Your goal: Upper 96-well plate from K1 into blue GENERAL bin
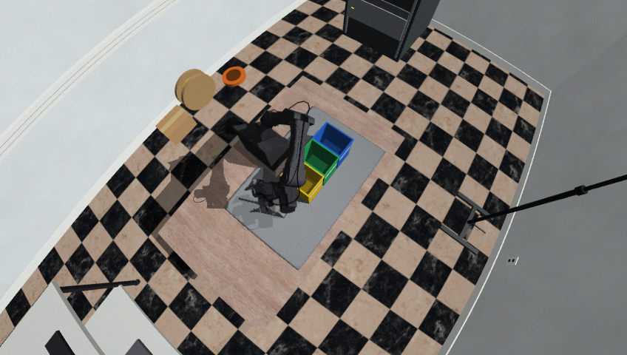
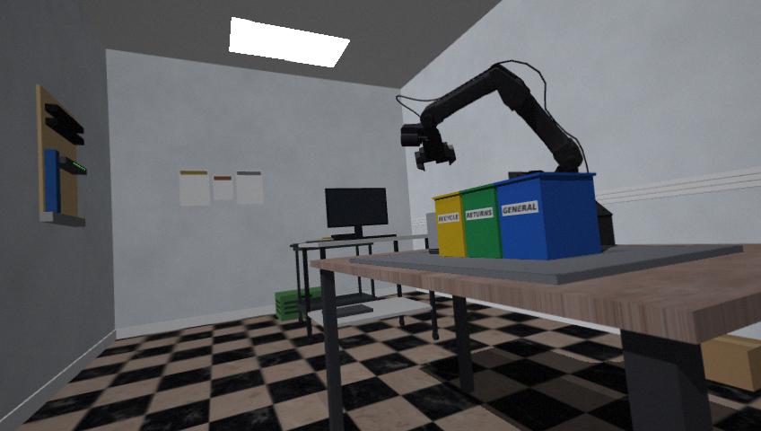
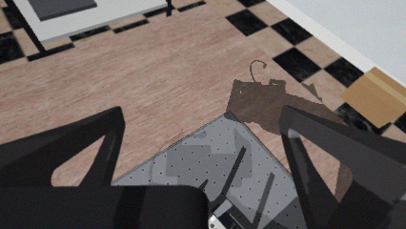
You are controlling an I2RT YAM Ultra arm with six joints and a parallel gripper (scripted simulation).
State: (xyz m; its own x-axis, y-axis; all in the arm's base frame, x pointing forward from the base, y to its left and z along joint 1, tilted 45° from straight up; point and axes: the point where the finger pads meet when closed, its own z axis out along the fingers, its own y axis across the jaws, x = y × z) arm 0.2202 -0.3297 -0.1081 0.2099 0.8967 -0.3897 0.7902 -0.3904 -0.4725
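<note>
Now: hand 280 mm above the 96-well plate, 90 mm to the right of it and 30 mm short of it. Also, from my hand: blue general bin (510 mm to the left, 230 mm below, 90 mm ahead); green returns bin (380 mm to the left, 230 mm below, 80 mm ahead); yellow recycle bin (250 mm to the left, 230 mm below, 80 mm ahead).
</note>
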